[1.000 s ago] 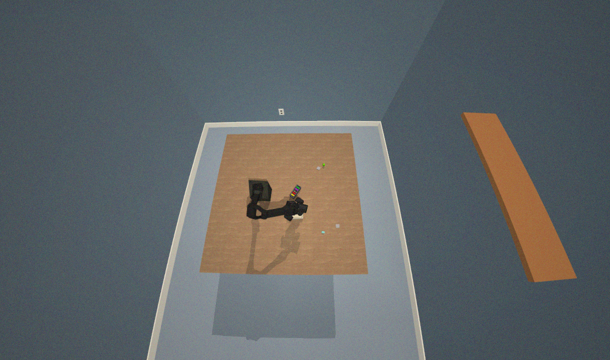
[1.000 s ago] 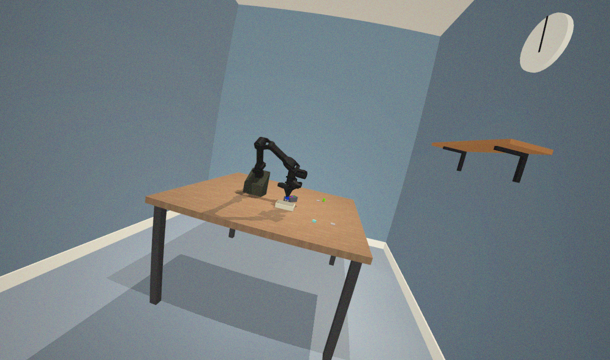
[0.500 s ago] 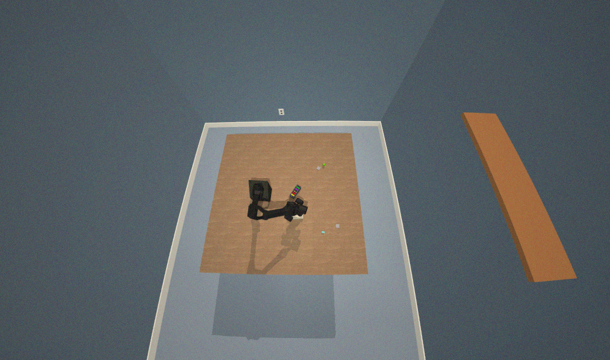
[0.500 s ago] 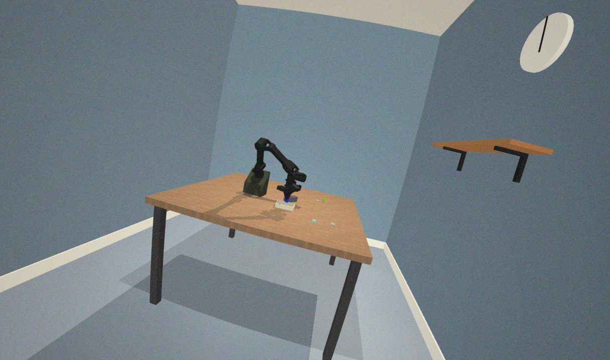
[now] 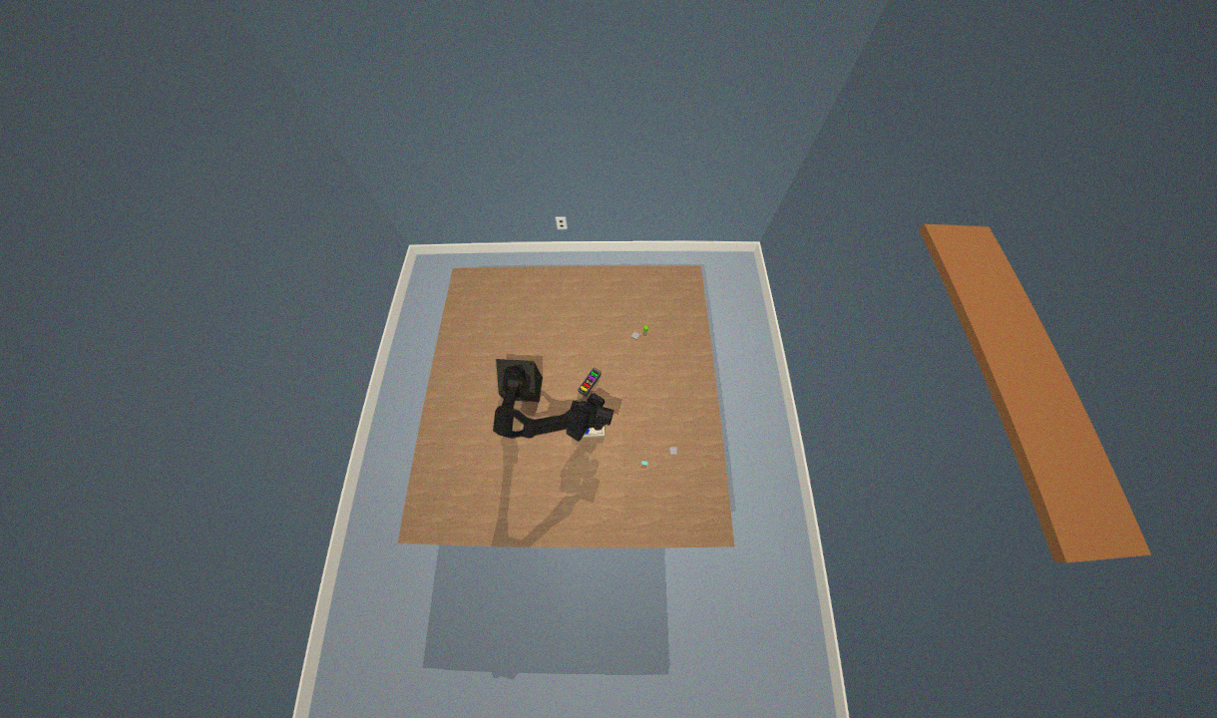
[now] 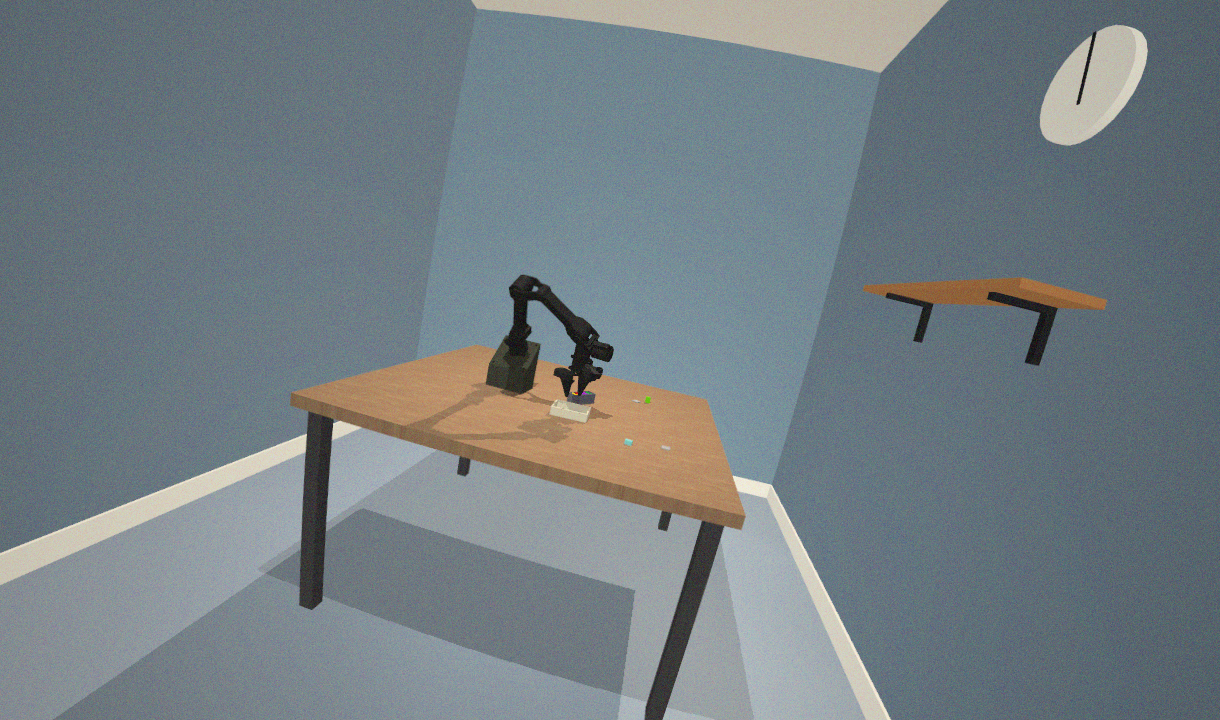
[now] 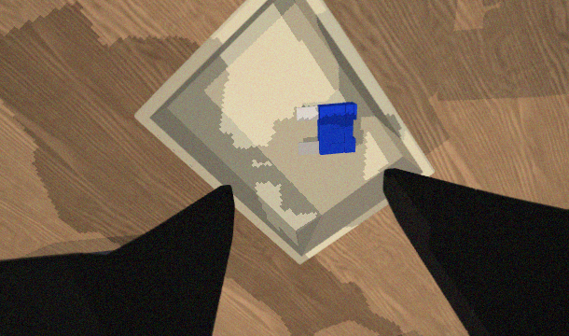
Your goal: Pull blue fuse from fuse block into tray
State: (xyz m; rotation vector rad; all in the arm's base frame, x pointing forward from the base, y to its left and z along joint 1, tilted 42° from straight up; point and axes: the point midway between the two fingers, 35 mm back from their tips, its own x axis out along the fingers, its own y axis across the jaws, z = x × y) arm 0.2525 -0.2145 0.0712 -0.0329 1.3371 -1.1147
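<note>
My gripper tip is now 1 cm past the blue fuse, 2 cm to the left of it and 5 cm above it. Also, from my gripper tip: cyan piece (21 cm ahead, 18 cm to the right, 6 cm below); tray (6 cm below); green piece (31 cm ahead, 42 cm to the left, 5 cm below).
</note>
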